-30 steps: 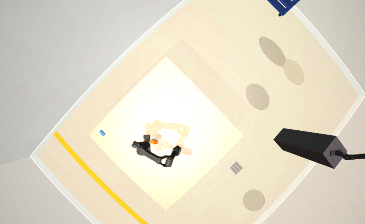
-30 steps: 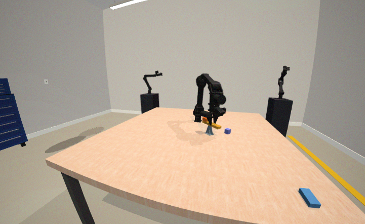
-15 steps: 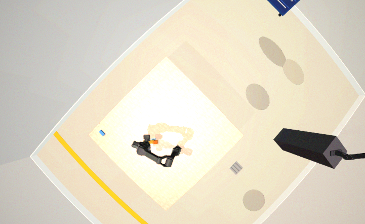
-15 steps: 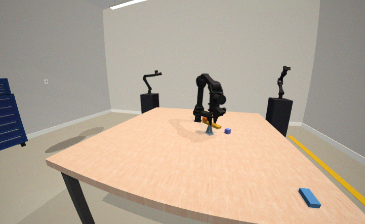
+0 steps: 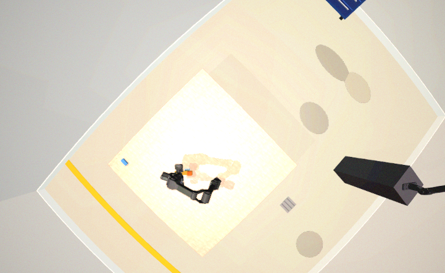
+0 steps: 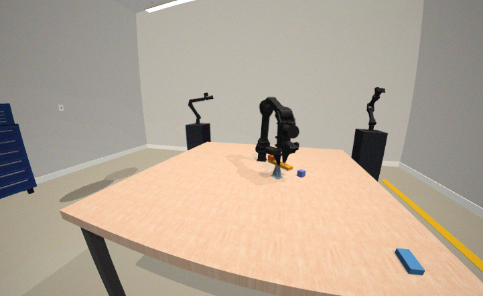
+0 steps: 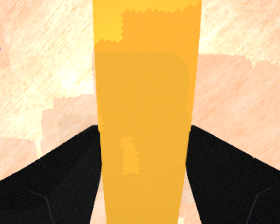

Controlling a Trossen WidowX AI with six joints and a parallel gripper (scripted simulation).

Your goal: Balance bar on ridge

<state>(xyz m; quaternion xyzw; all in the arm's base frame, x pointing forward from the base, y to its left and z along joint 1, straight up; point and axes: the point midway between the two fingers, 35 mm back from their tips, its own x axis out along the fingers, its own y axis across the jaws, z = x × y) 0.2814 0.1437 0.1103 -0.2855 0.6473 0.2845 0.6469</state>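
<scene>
Now: gripper tip 30 mm to the left of the yellow bar, 30 mm past it and 10 mm below it. The rest, counted from my gripper tip: flat blue block: 460 mm ahead, 360 mm to the left, 70 mm below; then small purple cube: 110 mm to the left, 60 mm below, 60 mm behind.
</scene>
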